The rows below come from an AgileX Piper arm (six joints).
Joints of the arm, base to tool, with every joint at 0 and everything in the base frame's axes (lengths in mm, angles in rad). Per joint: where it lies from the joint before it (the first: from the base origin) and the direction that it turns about. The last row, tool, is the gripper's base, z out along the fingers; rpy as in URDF.
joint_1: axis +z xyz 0 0 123
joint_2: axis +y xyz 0 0 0
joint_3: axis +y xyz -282.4 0 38.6
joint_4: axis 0.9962 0 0.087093 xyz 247.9 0 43.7
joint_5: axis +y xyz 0 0 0
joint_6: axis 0.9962 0 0.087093 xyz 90.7 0 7.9
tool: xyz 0 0 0 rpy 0 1.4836 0
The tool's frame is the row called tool.
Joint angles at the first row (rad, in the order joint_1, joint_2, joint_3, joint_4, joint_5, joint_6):
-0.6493, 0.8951, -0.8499, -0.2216, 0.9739, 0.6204
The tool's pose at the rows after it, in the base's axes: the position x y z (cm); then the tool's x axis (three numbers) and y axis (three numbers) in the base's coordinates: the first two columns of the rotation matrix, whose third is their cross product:
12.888 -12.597 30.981 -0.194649 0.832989 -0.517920 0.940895 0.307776 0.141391
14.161 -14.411 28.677 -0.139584 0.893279 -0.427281 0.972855 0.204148 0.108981
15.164 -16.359 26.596 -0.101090 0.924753 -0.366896 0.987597 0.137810 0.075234
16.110 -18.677 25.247 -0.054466 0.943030 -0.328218 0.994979 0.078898 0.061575
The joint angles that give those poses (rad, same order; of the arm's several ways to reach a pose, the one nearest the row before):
-0.6817, 1.0074, -0.8499, -0.2225, 0.9728, 0.6890
-0.7117, 1.1303, -0.8507, -0.2234, 0.9697, 0.7654
-0.7508, 1.2454, -0.8607, -0.2210, 0.9432, 0.7960
-0.7979, 1.3566, -0.9050, -0.2099, 0.9187, 0.8077

